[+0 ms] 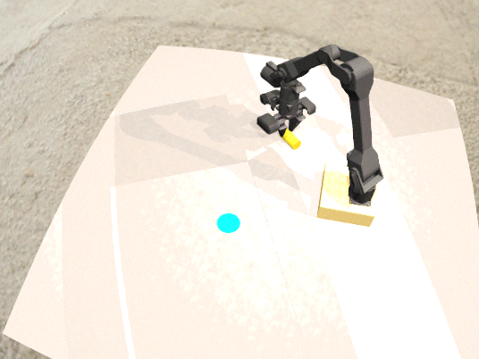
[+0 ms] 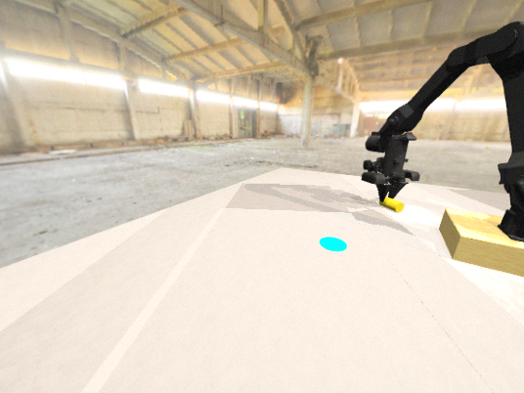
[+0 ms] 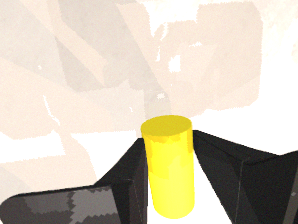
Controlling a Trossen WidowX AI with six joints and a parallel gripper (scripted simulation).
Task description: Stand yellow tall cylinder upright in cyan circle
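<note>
Right now the cyan circle is 100 mm ahead of my gripper tip, 330 mm to the left of it and 20 mm below it. The rest, counted from my gripper tip: yellow tall cylinder (20 mm behind, 20 mm to the left).
</note>
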